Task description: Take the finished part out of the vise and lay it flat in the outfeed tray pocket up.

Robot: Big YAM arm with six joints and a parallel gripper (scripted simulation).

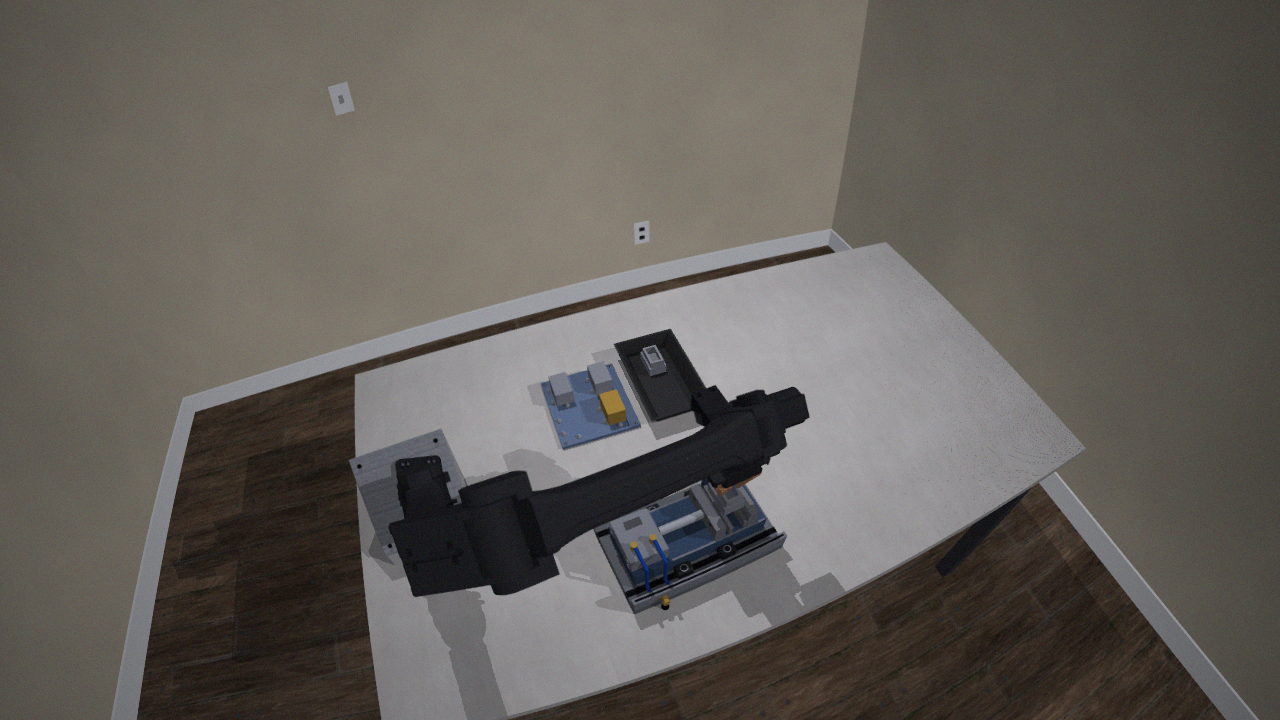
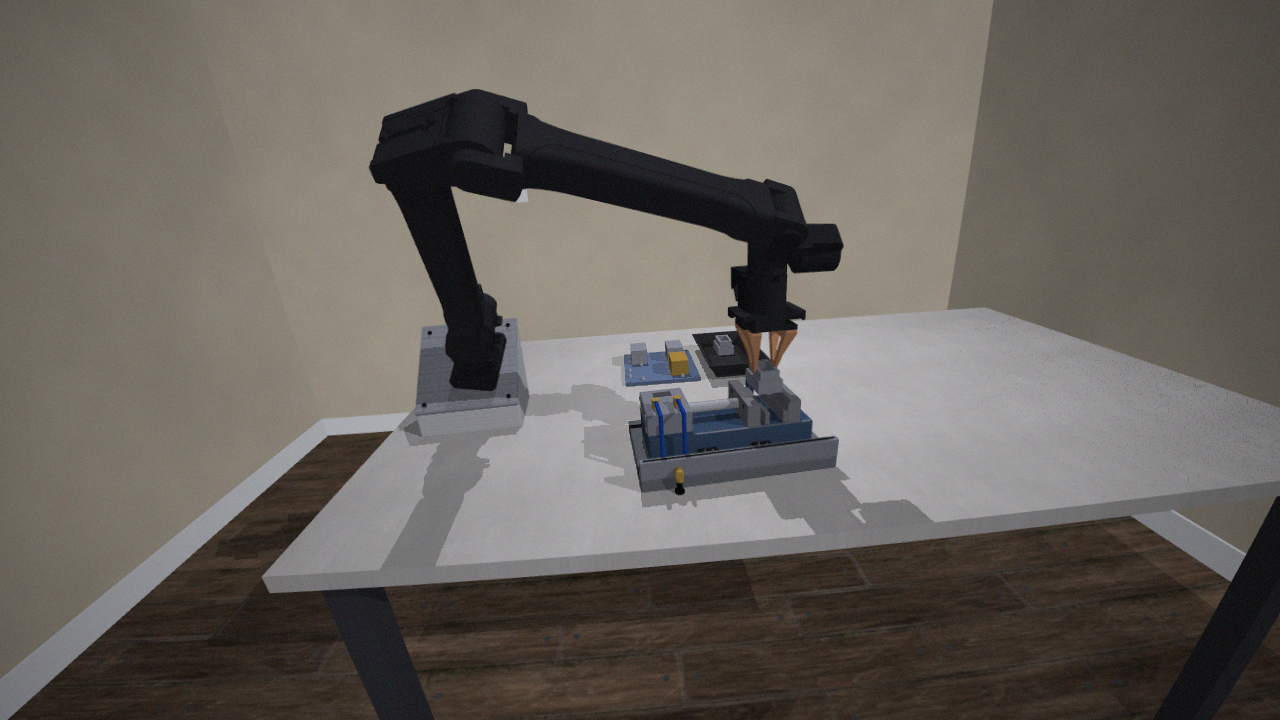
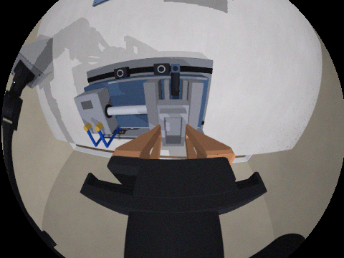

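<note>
The yellow block is 320 mm to the left of my hand, 120 mm behind it and 110 mm below it. The rest, counted from my hand: blue fixture plate 360 mm to the left, 170 mm behind, 140 mm below.
</note>
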